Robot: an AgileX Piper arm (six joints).
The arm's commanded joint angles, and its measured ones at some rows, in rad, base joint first. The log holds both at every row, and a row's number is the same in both.
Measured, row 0: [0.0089 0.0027 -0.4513 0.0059 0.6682 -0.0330]
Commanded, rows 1 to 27: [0.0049 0.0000 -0.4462 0.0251 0.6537 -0.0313]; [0.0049 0.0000 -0.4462 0.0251 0.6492 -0.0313]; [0.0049 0.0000 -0.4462 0.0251 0.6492 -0.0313]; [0.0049 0.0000 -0.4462 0.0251 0.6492 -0.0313]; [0.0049 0.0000 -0.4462 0.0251 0.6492 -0.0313]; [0.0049 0.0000 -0.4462 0.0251 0.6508 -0.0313]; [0.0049 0.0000 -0.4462 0.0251 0.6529 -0.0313]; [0.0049 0.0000 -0.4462 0.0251 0.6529 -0.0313]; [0.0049 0.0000 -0.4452 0.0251 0.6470 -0.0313]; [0.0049 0.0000 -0.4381 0.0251 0.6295 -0.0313]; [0.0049 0.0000 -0.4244 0.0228 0.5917 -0.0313]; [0.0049 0.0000 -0.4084 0.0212 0.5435 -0.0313]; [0.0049 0.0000 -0.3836 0.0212 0.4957 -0.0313]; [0.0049 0.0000 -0.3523 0.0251 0.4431 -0.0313]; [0.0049 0.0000 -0.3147 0.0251 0.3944 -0.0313]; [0.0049 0.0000 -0.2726 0.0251 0.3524 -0.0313]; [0.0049 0.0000 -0.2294 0.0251 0.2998 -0.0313]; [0.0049 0.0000 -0.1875 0.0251 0.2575 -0.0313]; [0.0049 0.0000 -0.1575 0.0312 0.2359 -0.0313]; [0.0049 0.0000 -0.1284 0.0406 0.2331 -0.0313]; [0.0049 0.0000 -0.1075 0.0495 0.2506 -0.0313]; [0.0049 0.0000 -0.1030 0.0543 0.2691 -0.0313]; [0.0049 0.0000 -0.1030 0.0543 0.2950 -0.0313]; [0.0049 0.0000 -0.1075 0.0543 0.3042 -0.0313]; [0.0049 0.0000 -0.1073 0.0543 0.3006 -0.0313]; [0.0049 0.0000 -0.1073 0.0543 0.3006 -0.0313]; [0.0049 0.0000 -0.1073 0.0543 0.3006 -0.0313]
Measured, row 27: [0.0089 0.0045 -0.1095 0.0476 0.3091 -0.0311]
